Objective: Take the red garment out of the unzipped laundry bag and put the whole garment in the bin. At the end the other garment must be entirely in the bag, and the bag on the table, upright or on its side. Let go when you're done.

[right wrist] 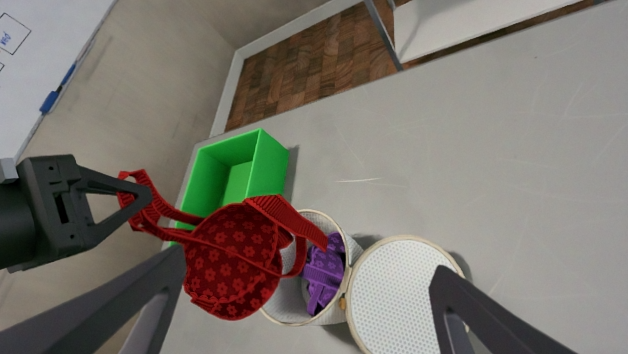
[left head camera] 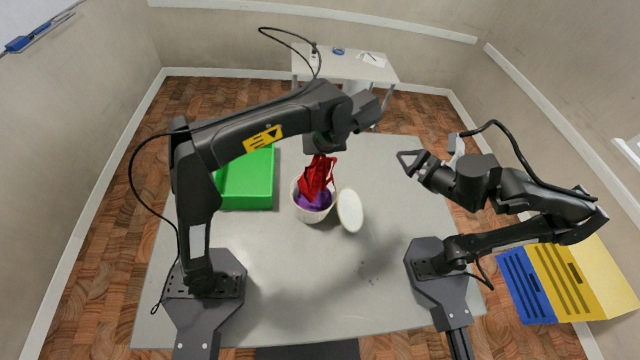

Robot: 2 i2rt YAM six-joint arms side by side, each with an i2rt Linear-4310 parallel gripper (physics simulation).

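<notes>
The red garment (left head camera: 316, 177) (right wrist: 235, 255) hangs by its straps from my left gripper (right wrist: 149, 194), which is shut on it, high above the table. In the head camera view the left fingertips are hidden behind the wrist. The white laundry bag (left head camera: 311, 216) (right wrist: 285, 302) stands upright and open, its round lid (left head camera: 350, 210) (right wrist: 400, 295) folded out to the right. The purple garment (left head camera: 315, 201) (right wrist: 325, 272) lies inside the bag. The green bin (left head camera: 248, 177) (right wrist: 270, 165) stands left of the bag. My right gripper (left head camera: 406, 164) is open and empty, off to the right of the bag.
The grey table (left head camera: 310, 280) (right wrist: 450, 150) carries the bag and bin. A white side table (left head camera: 345, 65) stands behind it. A blue and yellow object (left head camera: 565, 285) is at the right, beyond the table edge. The left forearm reaches over the bin's back part.
</notes>
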